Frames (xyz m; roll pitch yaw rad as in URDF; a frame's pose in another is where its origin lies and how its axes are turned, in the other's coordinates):
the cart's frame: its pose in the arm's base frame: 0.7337 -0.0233 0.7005 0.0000 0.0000 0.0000
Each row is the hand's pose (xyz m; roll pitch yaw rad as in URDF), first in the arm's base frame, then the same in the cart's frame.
Working: the arm's base frame: its pose in the cart's frame: -0.7337 0.0233 -0.7005 0.0000 0.0000 0.0000

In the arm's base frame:
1: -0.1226 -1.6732 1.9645 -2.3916 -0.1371 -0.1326
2: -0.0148 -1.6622 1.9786 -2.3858 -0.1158 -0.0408
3: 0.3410 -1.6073 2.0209 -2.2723 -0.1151 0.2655
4: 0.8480 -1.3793 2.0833 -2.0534 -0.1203 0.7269
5: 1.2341 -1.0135 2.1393 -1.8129 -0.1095 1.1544
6: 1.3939 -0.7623 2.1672 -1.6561 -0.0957 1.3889
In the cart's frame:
1: -0.8563 -1.6499 1.2640 -2.3916 -0.1371 -0.1326
2: -0.7485 -1.6389 1.2781 -2.3858 -0.1158 -0.0408
3: -0.3927 -1.5840 1.3204 -2.2723 -0.1151 0.2655
4: 0.1143 -1.3560 1.3828 -2.0534 -0.1203 0.7269
5: 0.5004 -0.9902 1.4388 -1.8129 -0.1095 1.1544
6: 0.6602 -0.7390 1.4667 -1.6561 -0.0957 1.3889

